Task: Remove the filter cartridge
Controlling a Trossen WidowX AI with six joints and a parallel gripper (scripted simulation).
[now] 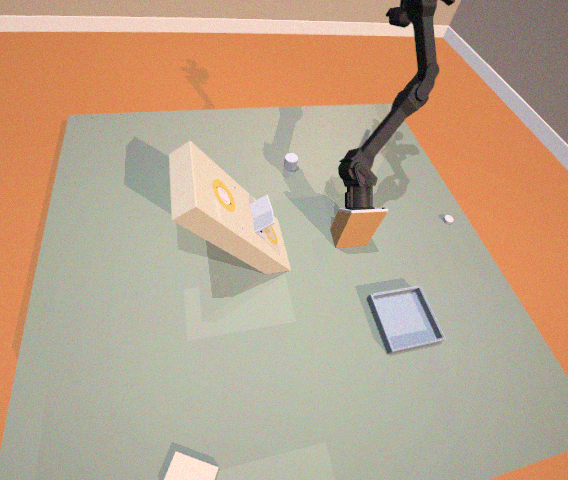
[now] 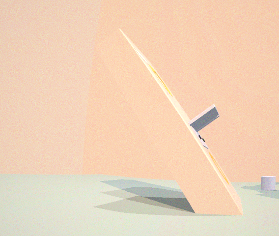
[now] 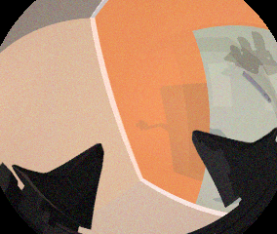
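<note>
Right now the round filter cartridge is 69 cm to the left of my gripper tip, 50 cm ahead of it and 18 cm below it. The rest, counted from my gripper tip: grey tray: 90 cm to the left, 40 cm below, 2 cm ahead; then grey bracket: 67 cm to the left, 41 cm ahead, 27 cm below; then cream service panel: 68 cm to the left, 46 cm ahead, 25 cm below.
</note>
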